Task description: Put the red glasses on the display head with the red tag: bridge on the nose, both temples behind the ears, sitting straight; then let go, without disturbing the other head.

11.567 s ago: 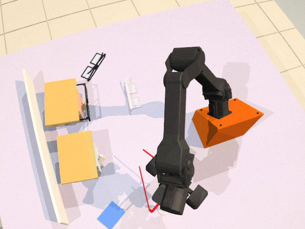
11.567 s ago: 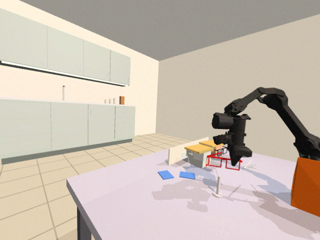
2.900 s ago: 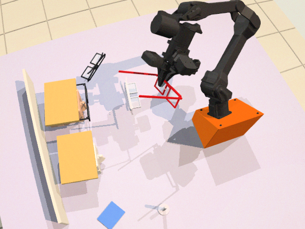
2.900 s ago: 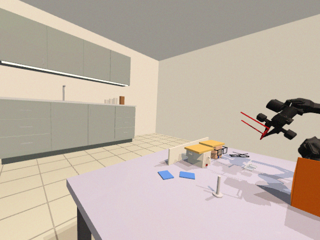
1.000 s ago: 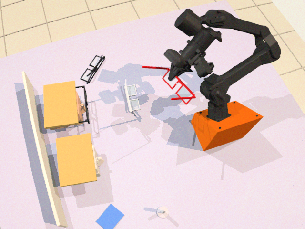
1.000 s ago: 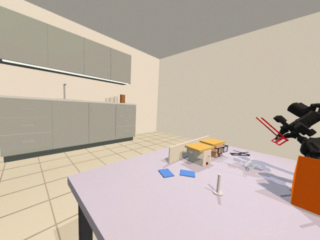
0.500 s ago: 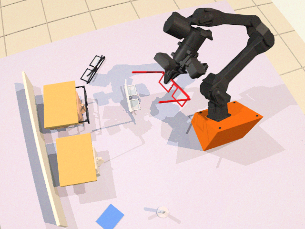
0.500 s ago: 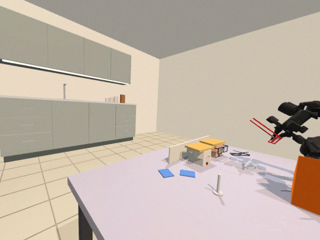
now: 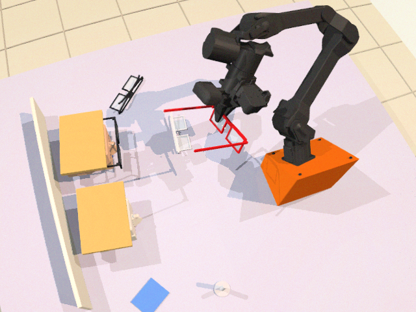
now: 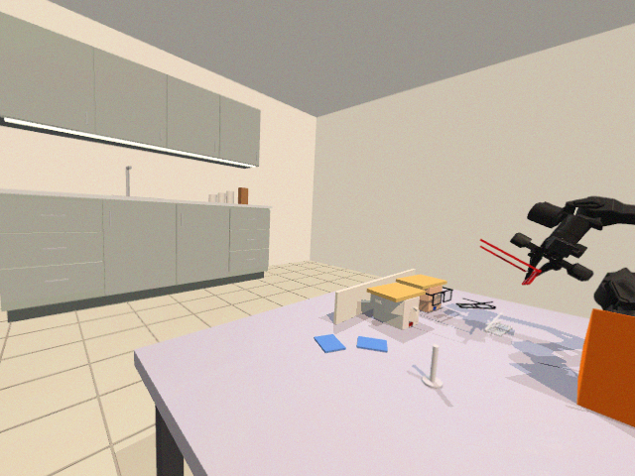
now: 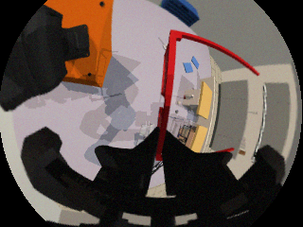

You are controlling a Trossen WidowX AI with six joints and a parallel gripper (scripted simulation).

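The display head lies 32 cm ahead of my gripper tip, 6 cm to the left of it and 14 cm below it. From my gripper tip the other things lie so: skin-coloured head (29 cm ahead, 15 cm to the right, 14 cm below); then cream board (44 cm ahead, 7 cm to the right, 14 cm below); then white peg (17 cm ahead, 34 cm to the left, 17 cm below).
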